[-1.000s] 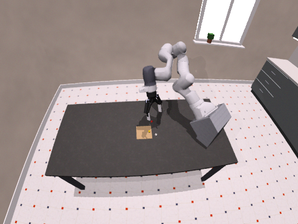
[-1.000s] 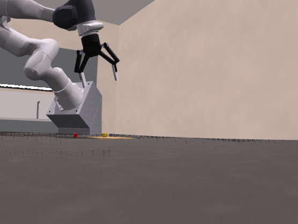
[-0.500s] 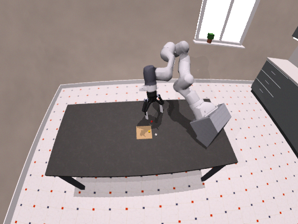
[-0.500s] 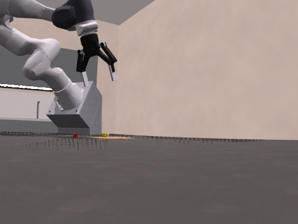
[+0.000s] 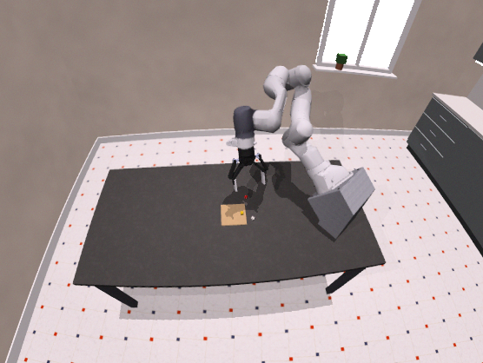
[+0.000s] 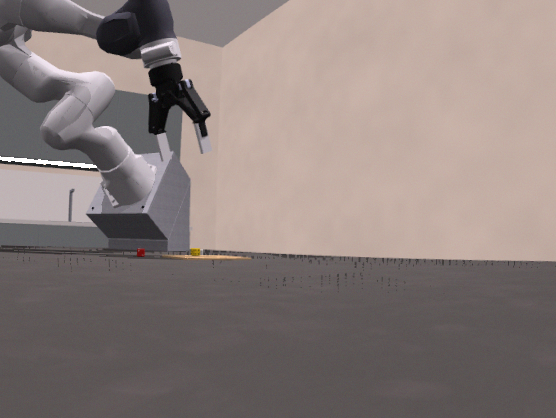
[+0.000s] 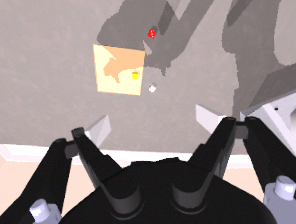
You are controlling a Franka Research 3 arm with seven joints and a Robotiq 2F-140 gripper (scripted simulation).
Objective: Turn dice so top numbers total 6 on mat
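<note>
The red die is 3 cm behind my hand, 9 cm to the right of it and 23 cm below it. Round my hand: tan mat 8 cm ahead, 1 cm to the right, 23 cm below; yellow die 4 cm ahead, 1 cm to the left, 22 cm below; white die 1 cm behind, 6 cm to the left, 23 cm below.
</note>
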